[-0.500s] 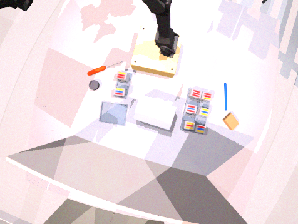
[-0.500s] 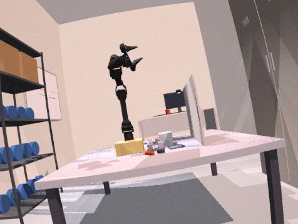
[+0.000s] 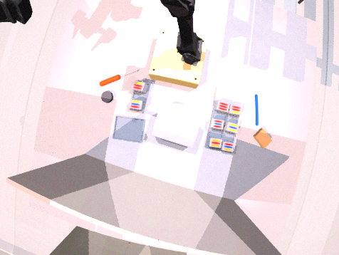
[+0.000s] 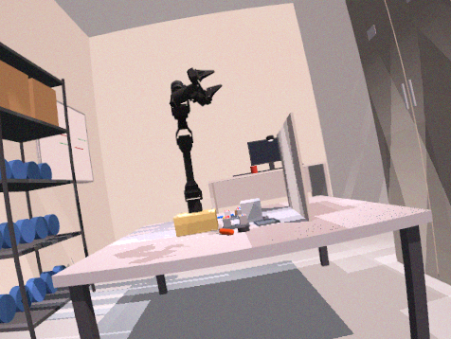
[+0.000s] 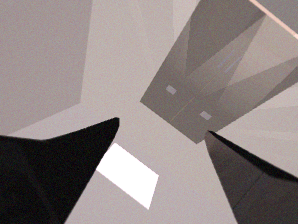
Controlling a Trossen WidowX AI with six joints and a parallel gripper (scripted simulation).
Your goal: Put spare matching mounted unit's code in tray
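My gripper tip is now 60 cm above the grey spare, 59 cm to the right of it and 9 cm past it. From my gripper tip the other things lie so: dark round puck 63 cm below, 5 cm to the left, 1 cm behind; white upright panel 41 cm below, 39 cm to the left, 24 cm ahead; blue-grey tray 64 cm below, 20 cm to the left, 8 cm ahead.
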